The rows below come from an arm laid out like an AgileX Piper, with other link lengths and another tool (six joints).
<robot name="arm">
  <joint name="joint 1" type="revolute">
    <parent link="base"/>
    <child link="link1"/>
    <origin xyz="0 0 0.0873"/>
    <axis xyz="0 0 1"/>
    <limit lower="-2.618" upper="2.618"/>
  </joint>
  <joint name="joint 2" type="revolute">
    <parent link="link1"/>
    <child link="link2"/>
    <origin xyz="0 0 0"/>
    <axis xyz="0 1 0"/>
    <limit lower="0" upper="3.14"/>
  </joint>
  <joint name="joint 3" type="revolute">
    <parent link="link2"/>
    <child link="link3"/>
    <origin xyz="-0.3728 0 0.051"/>
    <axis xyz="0 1 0"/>
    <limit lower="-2.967" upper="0"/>
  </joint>
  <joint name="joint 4" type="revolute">
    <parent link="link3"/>
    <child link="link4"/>
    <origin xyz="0.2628 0 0.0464"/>
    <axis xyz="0.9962 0 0.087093"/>
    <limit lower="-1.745" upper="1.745"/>
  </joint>
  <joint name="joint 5" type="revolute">
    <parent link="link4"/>
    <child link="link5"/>
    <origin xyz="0 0 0"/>
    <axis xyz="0 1 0"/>
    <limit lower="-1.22" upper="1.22"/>
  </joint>
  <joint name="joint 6" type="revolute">
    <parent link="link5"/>
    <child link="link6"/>
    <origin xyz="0.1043 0 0.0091"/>
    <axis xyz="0.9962 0 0.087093"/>
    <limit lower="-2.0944" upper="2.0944"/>
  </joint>
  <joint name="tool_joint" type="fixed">
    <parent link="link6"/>
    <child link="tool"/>
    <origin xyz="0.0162 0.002 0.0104" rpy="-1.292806 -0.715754 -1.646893"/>
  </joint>
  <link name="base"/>
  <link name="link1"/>
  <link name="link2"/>
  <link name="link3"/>
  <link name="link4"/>
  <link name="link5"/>
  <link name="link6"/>
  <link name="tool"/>
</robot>
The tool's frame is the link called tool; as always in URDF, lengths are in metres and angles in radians.
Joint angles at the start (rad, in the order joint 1, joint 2, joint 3, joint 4, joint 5, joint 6): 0.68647, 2.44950, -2.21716, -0.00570, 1.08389, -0.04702
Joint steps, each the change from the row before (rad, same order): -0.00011, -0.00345, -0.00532, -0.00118, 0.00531, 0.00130; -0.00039, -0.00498, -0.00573, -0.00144, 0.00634, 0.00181; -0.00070, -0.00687, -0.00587, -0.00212, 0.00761, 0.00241; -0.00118, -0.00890, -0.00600, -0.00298, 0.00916, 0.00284; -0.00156, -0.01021, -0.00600, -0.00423, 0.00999, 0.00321; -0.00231, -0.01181, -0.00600, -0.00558, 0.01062, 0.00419; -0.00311, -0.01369, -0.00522, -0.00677, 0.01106, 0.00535; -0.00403, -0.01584, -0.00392, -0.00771, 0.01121, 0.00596; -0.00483, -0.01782, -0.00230, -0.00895, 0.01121, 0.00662; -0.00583, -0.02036, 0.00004, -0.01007, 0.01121, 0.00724; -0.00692, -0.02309, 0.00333, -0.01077, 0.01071, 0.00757; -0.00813, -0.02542, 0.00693, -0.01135, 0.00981, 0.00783; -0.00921, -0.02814, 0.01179, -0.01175, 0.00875, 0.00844
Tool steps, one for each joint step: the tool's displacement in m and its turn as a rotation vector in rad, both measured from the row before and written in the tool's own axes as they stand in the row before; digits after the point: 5 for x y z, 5 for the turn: 0.00089, -0.00115, -0.00331, 0.00173, 0.00330, 0.00037; 0.00116, -0.00129, -0.00436, 0.00215, 0.00427, 0.00091; 0.00145, -0.00137, -0.00557, 0.00220, 0.00541, 0.00135; 0.00182, -0.00135, -0.00688, 0.00198, 0.00660, 0.00173; 0.00213, -0.00123, -0.00773, 0.00144, 0.00789, 0.00179; 0.00266, -0.00098, -0.00878, 0.00109, 0.00985, 0.00272; 0.00313, -0.00062, -0.00982, 0.00059, 0.01158, 0.00404; 0.00361, -0.00017, -0.01089, 0.00023, 0.01318, 0.00509; 0.00400, 0.00034, -0.01177, -0.00054, 0.01470, 0.00599; 0.00442, 0.00101, -0.01282, -0.00142, 0.01615, 0.00714; 0.00476, 0.00182, -0.01374, -0.00228, 0.01715, 0.00830; 0.00507, 0.00277, -0.01430, -0.00333, 0.01790, 0.00953; 0.00515, 0.00385, -0.01477, -0.00476, 0.01805, 0.01107
